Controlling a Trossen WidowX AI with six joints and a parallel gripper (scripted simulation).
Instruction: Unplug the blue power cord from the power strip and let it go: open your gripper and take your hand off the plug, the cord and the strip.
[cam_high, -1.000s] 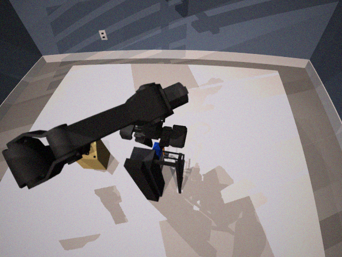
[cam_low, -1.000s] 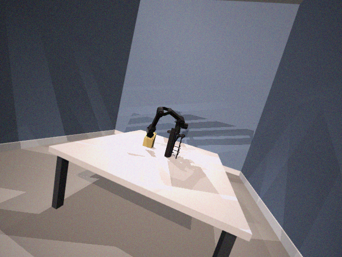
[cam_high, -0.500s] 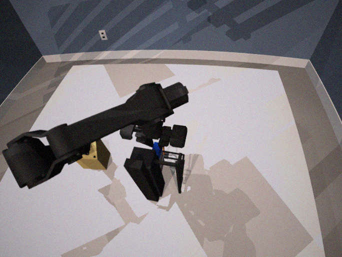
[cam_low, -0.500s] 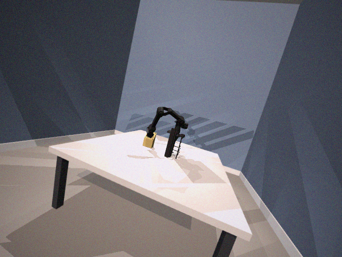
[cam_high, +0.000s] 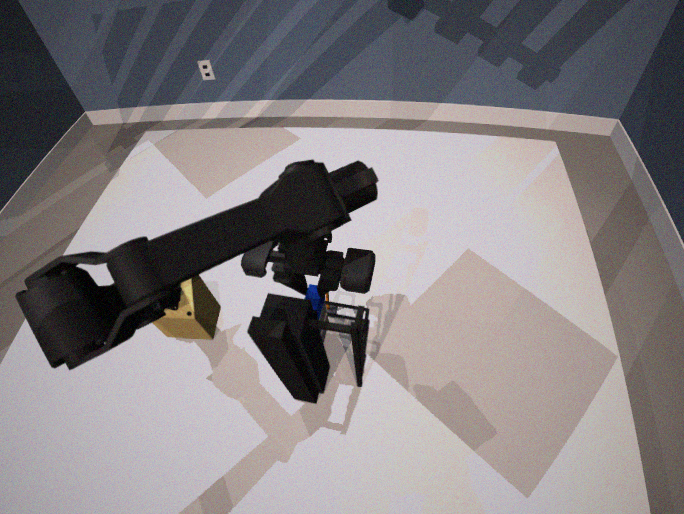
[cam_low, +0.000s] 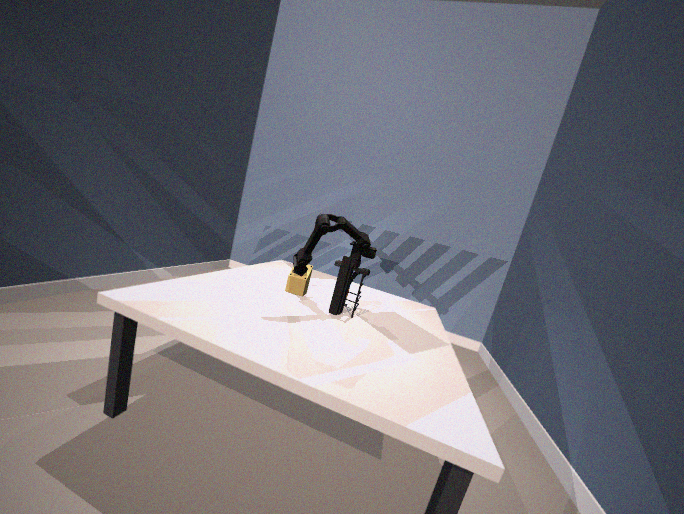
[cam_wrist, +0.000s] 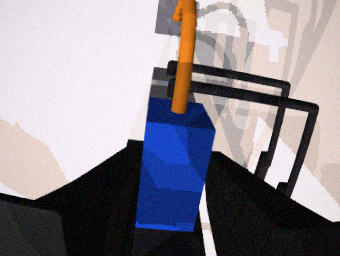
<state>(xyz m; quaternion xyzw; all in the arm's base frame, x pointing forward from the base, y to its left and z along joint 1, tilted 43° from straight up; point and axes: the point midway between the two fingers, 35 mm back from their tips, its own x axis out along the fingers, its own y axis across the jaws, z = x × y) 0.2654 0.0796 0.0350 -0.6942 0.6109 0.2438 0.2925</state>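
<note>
Now: gripper tip 3 cm to the left of the blue plug.
</note>
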